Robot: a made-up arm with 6 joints.
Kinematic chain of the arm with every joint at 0, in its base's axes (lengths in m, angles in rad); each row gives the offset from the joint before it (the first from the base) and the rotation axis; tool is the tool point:
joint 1: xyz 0 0 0.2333 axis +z
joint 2: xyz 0 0 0 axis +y
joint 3: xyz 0 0 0.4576 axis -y
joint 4: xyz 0 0 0 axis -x
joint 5: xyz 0.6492 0 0 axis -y
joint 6: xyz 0 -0.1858 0 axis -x
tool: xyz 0 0 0
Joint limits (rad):
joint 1: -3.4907..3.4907
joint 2: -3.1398..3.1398
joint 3: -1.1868..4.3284
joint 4: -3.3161..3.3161
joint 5: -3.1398..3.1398
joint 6: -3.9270..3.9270
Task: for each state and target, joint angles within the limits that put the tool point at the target. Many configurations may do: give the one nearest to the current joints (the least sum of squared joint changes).
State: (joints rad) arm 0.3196 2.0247 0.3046 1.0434 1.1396 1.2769
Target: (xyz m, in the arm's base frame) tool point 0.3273 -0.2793 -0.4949
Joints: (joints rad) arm -0.3779 1.7219 -0.1051 0.7269 1.1396 1.2769
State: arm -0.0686 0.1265 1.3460 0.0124 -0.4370 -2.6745
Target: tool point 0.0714 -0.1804 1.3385
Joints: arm 0.0610 0.0244 1.4848 0.1220 -0.4370 -2.6745
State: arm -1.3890 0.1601 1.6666 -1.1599 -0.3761 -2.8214
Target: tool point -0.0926 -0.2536 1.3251
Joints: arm -1.5670 0.1076 1.6107 -1.0430 -0.3761 -2.8214
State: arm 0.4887 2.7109 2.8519 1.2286 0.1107 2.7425
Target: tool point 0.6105 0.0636 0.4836
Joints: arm 0.2138 2.4271 3.2573 1.1997 0.1107 2.7425
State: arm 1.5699 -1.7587 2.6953 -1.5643 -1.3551 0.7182
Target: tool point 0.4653 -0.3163 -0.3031
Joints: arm 2.4276 -1.2939 3.5027 -1.2097 -1.3551 0.7182
